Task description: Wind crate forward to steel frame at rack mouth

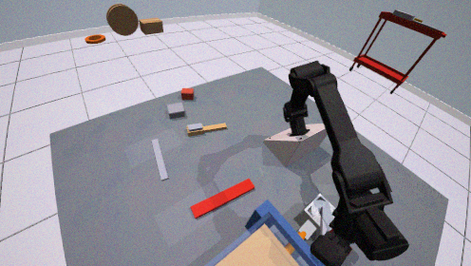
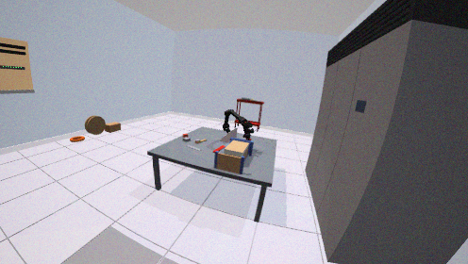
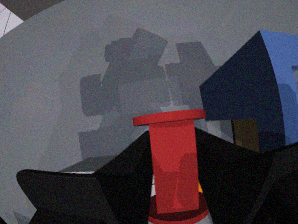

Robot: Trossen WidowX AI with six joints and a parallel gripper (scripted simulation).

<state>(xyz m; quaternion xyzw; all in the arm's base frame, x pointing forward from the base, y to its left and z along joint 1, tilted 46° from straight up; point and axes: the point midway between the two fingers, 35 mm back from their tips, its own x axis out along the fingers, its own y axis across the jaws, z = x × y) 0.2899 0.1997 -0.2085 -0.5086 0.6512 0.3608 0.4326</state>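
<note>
Now: the winch handle 3 cm behind my gripper tip, 4 cm to the right of it and 3 cm below it. From my gripper tip the other things lie so: red knob: 2 cm to the right; then hand winch: 10 cm behind, 8 cm to the right, 10 cm below; then blue frame: 7 cm ahead, 8 cm to the right, 2 cm below.
</note>
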